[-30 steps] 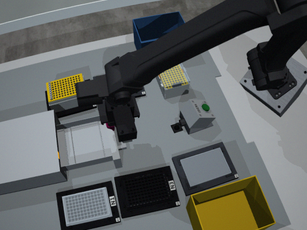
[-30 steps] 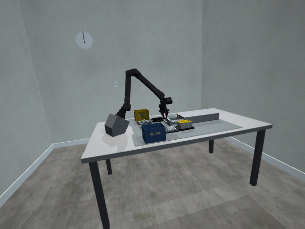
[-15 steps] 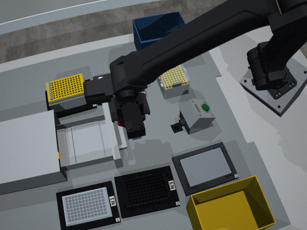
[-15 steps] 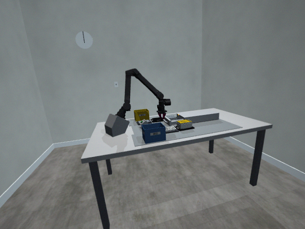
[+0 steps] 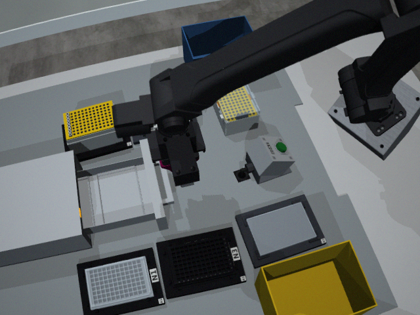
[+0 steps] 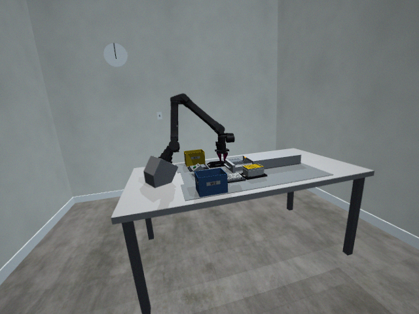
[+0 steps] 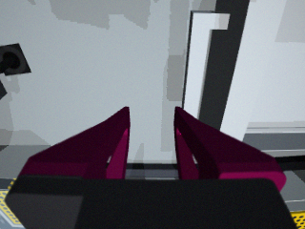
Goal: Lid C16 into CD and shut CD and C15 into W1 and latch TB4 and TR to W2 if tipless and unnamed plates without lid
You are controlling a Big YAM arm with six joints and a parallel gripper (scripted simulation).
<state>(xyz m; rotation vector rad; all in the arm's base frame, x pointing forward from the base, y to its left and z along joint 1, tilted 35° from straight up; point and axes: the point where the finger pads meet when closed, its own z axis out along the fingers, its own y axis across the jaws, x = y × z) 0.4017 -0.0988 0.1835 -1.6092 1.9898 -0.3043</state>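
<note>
The plate lid lies 190 mm to the left of my hand, 150 mm behind it and 70 mm below it. Round my hand: nest N3: 180 mm to the left, 80 mm below, 30 mm ahead; cooler drawer: 170 mm ahead, 60 mm below, 30 mm to the right; black plate: 180 mm to the left, 70 mm below, 30 mm ahead.
</note>
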